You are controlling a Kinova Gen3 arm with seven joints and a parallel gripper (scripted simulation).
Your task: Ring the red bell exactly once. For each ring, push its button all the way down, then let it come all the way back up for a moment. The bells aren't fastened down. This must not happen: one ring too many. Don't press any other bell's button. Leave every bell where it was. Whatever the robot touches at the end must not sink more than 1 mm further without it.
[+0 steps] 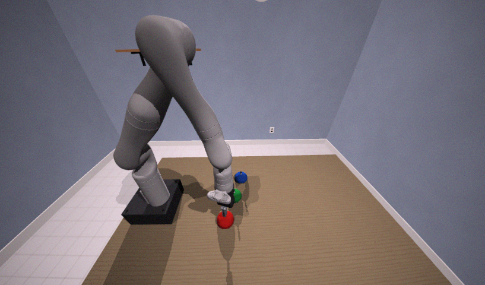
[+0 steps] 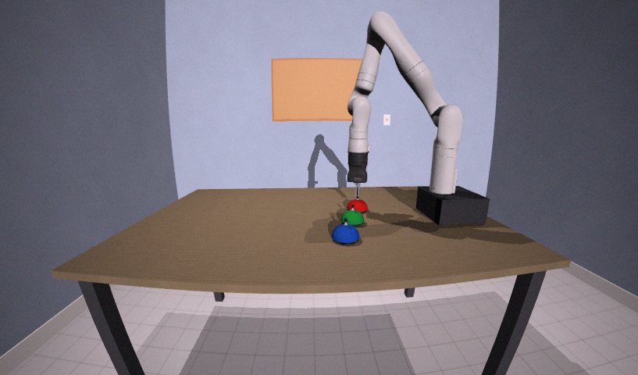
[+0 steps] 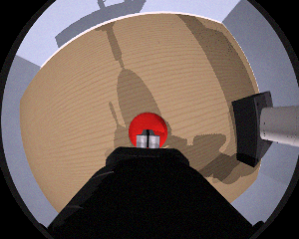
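Now: hand 4 cm above the red bell. From my hand the other things lie so: blue bell (9 cm ahead, 26 cm to the left, 4 cm below); green bell (4 cm ahead, 13 cm to the left, 4 cm below).
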